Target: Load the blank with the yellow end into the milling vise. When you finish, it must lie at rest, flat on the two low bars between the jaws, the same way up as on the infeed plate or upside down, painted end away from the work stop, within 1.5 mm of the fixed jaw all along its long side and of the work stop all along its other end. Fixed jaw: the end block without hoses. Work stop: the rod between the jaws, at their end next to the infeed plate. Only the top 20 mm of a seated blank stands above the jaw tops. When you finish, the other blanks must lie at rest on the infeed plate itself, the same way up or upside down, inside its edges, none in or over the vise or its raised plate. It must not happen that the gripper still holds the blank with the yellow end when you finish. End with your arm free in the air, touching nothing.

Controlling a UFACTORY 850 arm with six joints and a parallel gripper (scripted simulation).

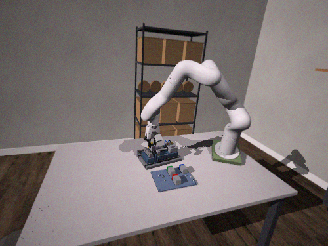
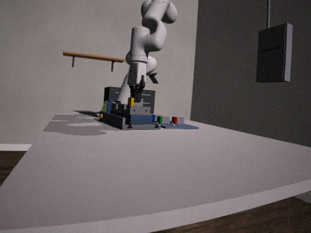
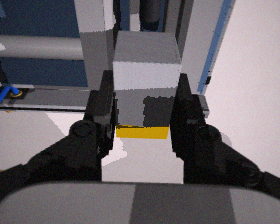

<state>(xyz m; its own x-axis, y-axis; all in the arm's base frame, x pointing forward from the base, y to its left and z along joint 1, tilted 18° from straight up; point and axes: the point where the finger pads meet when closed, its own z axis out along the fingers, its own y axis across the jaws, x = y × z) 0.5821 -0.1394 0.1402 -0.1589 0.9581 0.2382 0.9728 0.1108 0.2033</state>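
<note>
Now: hand 5 cm to the right of the dark work-stop rod, 5 cm above it and 1 cm past it. The rest, counted from my hand: green-ended blank 19 cm to the left, 11 cm below, 8 cm behind; red-ended blank 28 cm to the left, 11 cm below, 8 cm behind; blue-ended blank 19 cm to the left, 17 cm behind, 11 cm below.
</note>
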